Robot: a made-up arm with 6 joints. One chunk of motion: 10 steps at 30 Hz.
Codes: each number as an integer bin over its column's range. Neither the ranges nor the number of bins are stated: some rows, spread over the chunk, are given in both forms.
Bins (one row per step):
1: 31 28 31 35 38 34
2: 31 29 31 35 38 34
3: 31 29 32 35 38 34
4: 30 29 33 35 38 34
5: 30 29 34 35 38 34
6: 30 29 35 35 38 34
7: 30 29 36 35 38 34
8: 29 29 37 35 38 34
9: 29 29 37 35 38 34
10: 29 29 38 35 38 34
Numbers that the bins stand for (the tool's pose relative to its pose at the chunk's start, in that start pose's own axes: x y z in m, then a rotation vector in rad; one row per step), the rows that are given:
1: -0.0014 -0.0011 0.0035 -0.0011 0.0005 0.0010
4: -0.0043 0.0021 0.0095 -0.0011 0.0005 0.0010
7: -0.0043 0.0021 0.0186 -0.0011 0.0005 0.0010
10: -0.0071 0.0021 0.0246 -0.0011 0.0005 0.0010
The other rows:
2: -0.0014 0.0021 0.0035 -0.0011 0.0005 0.0010
3: -0.0014 0.0021 0.0065 -0.0011 0.0005 0.0010
5: -0.0043 0.0021 0.0125 -0.0011 0.0005 0.0010
6: -0.0043 0.0021 0.0156 -0.0011 0.0005 0.0010
8: -0.0071 0.0021 0.0216 -0.0011 0.0005 0.0010
9: -0.0071 0.0021 0.0216 -0.0011 0.0005 0.0010

